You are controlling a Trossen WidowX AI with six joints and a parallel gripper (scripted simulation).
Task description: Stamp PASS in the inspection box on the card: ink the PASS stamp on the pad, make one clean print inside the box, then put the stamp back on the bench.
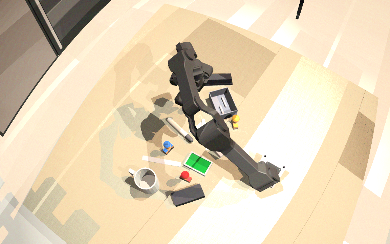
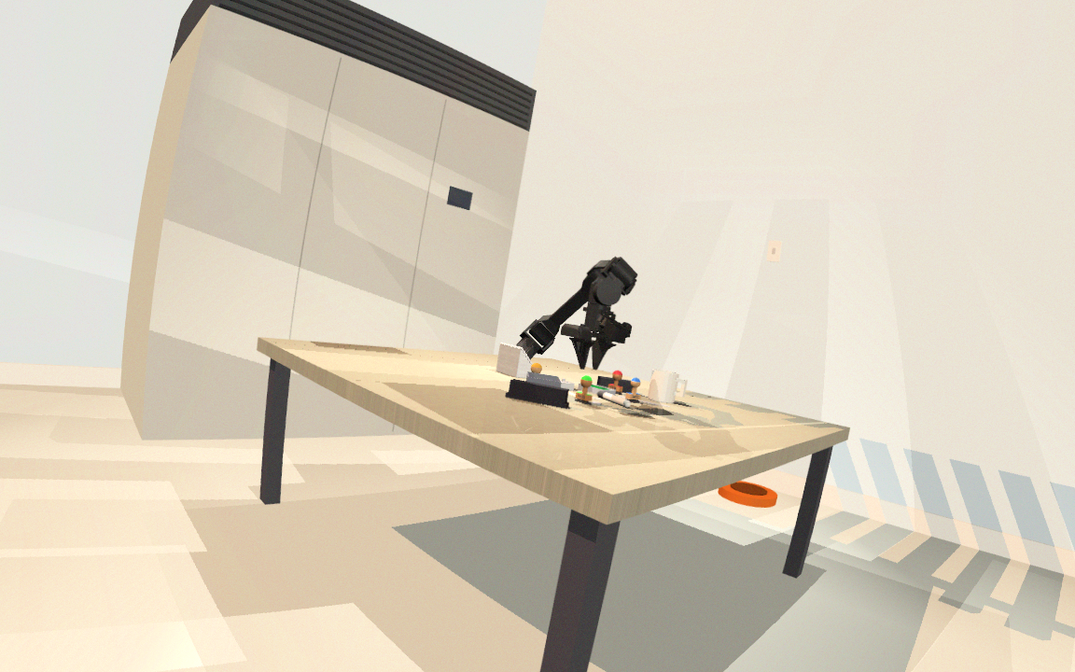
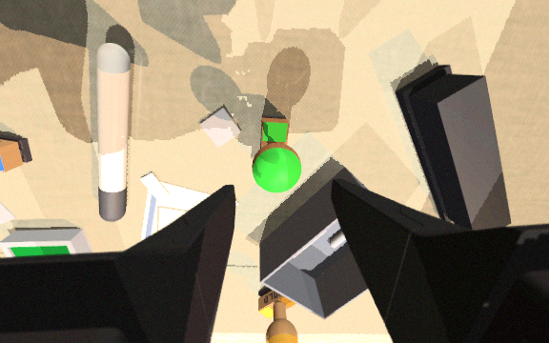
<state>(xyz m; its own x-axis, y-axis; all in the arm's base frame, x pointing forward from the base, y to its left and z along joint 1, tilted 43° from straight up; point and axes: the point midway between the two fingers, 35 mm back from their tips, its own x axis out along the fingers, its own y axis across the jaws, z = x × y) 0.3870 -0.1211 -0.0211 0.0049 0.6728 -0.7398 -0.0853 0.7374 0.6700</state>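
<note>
The green stamp is 60 mm below my gripper tip. The rest, counted from my gripper tip: white marker: 20 mm behind, 120 mm to the left, 70 mm below; white card: 90 mm behind, 80 mm to the left, 80 mm below; grey tray: 90 mm behind, 60 mm to the right, 70 mm below.
</note>
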